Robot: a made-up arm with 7 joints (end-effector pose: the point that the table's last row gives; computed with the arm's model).
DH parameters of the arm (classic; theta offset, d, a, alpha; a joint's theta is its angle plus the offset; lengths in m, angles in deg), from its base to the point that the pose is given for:
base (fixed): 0 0 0 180
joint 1: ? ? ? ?
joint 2: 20.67 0 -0.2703 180
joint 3: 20.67 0.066 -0.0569 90
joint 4: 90 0.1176 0.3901 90
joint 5: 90 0.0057 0.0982 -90
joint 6: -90 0.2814 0.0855 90
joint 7: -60.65 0 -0.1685 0
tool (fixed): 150.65 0.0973 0 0
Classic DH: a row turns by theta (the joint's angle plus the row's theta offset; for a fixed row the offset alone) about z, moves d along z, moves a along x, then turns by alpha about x.
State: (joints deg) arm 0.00 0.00 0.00 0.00 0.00 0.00 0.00
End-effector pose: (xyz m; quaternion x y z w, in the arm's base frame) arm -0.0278 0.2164 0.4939 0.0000 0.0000 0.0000 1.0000
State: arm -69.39 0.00 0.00 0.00 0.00 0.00 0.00
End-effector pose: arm -0.2123 0.0501 0.4939 0.0000 0.0000 0.5692 0.8222
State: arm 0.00 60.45 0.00 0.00 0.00 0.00 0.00
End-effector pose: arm -0.0278 0.0838 0.7676 0.5034 0.0000 0.0000 0.8641
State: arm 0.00 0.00 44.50 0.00 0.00 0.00 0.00
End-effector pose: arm -0.0278 0.1195 0.4940 -0.3786 0.0000 0.0000 0.9255
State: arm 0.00 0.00 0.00 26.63 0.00 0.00 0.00
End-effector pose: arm -0.0357 0.2002 0.4939 0.0000 0.0000 -0.2303 0.9731
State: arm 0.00 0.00 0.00 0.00 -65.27 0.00 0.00
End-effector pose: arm -0.2778 0.2164 0.1054 0.0000 0.5393 0.0000 0.8421
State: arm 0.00 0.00 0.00 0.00 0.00 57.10 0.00
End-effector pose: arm -0.0278 0.1360 0.4470 0.4779 0.0000 0.0000 0.8784
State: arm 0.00 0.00 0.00 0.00 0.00 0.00 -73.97
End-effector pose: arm -0.0548 0.0154 0.4939 0.0000 0.0000 -0.6016 0.7988
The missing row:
joint 1: 90 -0.517 0.0848 90
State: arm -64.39 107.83 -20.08 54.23 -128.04 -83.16 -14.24
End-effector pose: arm 0.1143 -0.5040 1.5308 -0.4219 -0.3171 -0.8334 0.1641
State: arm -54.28 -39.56 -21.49 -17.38 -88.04 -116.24 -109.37
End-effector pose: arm -0.3862 -0.2215 -0.0220 -0.4630 -0.6365 0.4405 0.4319
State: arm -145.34 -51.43 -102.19 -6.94 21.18 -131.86 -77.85
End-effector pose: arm -0.0766 -0.3087 0.5930 0.2831 -0.5649 0.2645 0.7286
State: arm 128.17 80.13 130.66 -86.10 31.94 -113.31 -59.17
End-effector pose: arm 0.1193 0.1845 0.8385 -0.8423 -0.0441 -0.3133 0.4364
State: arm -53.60 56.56 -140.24 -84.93 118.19 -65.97 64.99
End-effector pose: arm -0.4058 0.0289 0.7014 0.5984 0.0994 -0.6769 0.4169
